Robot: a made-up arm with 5 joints. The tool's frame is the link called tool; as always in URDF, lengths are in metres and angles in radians. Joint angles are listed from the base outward.
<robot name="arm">
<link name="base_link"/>
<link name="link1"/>
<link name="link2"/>
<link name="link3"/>
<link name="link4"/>
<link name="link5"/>
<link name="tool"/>
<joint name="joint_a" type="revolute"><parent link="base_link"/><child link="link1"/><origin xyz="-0.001 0.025 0.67" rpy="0 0 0"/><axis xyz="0 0 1"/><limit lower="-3.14" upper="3.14"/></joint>
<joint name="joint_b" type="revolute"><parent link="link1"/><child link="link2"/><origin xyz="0.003 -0.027 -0.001" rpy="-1.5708 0 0"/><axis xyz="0 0 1"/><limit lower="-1.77" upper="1.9"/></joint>
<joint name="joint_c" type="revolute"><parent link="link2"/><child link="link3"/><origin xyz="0.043 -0.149 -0.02" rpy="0 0 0"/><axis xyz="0 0 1"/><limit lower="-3.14" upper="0.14"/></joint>
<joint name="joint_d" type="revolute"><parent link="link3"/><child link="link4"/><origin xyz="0.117 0.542 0.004" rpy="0 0 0"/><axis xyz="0 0 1"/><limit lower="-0.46" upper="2.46"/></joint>
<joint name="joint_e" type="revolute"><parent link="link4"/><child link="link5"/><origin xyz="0.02 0.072 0.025" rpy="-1.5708 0 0"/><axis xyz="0 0 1"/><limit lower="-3.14" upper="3.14"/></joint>
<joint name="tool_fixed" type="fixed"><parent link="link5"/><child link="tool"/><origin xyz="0.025 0.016 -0.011" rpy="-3.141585 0 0"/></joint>
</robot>
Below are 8 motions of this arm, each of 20 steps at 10 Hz.
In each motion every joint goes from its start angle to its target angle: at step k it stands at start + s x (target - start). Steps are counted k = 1, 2, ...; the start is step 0. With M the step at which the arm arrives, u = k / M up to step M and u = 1 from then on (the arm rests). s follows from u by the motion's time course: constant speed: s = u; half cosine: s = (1 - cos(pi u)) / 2; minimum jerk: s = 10 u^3 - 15 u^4 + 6 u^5.
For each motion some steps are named. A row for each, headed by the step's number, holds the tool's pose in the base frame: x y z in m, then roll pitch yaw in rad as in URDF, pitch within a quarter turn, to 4 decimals.
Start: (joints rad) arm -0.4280 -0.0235 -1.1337 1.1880 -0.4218
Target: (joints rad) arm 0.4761 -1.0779 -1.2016 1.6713 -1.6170
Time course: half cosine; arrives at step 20
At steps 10, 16, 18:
10: 0.5417 0.0330 0.9687 -0.2478 -0.1497 1.0621
16: 0.3188 0.1627 1.1587 -0.5461 -0.0353 1.9025
18: 0.2707 0.1657 1.1817 -0.5925 0.0095 2.0388

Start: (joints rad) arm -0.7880 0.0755 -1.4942 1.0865 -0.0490
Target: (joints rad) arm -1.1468 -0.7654 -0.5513 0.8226 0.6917
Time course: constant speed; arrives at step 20
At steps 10, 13, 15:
10: 0.3099 -0.4985 0.7887 0.1376 -0.3908 -1.3160
13: 0.2687 -0.4977 0.7781 0.1935 -0.3948 -1.4925
15: 0.2420 -0.4956 0.7695 0.2323 -0.3933 -1.6101

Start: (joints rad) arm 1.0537 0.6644 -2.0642 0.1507 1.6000
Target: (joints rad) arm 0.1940 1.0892 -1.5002 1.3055 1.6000
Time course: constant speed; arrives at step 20
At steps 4, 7, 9, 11, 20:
4: 0.4963 0.5619 0.6234 0.8202 0.0214 -0.7090
7: 0.5402 0.4738 0.5219 0.4987 0.0140 -0.8436
9: 0.5549 0.4084 0.4590 0.2844 0.0082 -0.9320
11: 0.5573 0.3406 0.4007 0.0701 0.0020 -1.0191
20: 0.4323 0.0668 0.2091 -0.8943 -0.0228 -1.3951

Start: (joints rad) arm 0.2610 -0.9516 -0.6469 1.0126 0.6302
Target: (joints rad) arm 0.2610 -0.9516 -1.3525 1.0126 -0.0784
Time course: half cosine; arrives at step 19
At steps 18, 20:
18: 0.3016 0.0726 1.2658 -0.2466 -1.2776 0.5181
20: 0.2994 0.0721 1.2678 -0.2666 -1.2810 0.5386

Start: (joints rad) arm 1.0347 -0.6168 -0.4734 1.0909 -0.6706
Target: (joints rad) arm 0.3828 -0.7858 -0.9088 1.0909 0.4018
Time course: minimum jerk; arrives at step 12
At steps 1, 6, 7, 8, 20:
1: 0.2876 0.4776 0.6093 -0.0015 -0.0019 1.6965
6: 0.4416 0.3642 0.7852 -0.0416 -0.2987 0.8494
7: 0.4706 0.3114 0.8398 0.0125 -0.3940 0.5762
8: 0.4870 0.2602 0.8876 0.0906 -0.4688 0.3212
20: 0.4938 0.1784 0.9584 0.2634 -0.5498 -0.0937

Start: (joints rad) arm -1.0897 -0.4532 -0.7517 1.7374 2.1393
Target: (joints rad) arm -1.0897 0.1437 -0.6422 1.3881 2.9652
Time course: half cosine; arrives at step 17
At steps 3, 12, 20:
3: 0.1989 -0.4202 0.6617 -0.4681 -0.3181 3.0688
12: 0.1816 -0.3492 0.4164 -0.3428 -0.7592 2.5303
20: 0.1675 -0.3120 0.3576 -0.2132 -0.8707 2.3277

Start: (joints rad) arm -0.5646 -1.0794 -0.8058 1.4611 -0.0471
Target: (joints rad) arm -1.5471 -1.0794 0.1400 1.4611 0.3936
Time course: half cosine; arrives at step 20
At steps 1, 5, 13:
1: 0.3509 -0.2400 1.0161 -0.0197 -0.4178 -0.5221
5: 0.3298 -0.3038 0.9413 0.0051 -0.2855 -0.7267
13: 0.0934 -0.4288 0.6193 -0.0727 0.2535 -1.5614

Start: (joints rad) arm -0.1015 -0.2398 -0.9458 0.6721 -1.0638
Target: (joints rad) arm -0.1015 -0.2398 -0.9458 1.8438 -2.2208
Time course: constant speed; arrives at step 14
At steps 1, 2, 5, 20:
1: 0.6175 -0.0398 0.6920 -0.3957 -0.1724 1.0796
2: 0.6130 -0.0373 0.6861 -0.3275 -0.1139 1.1464
5: 0.5960 -0.0304 0.6716 -0.0946 -0.0089 1.3759
20: 0.5297 -0.0174 0.6697 0.5518 -0.3792 2.0107

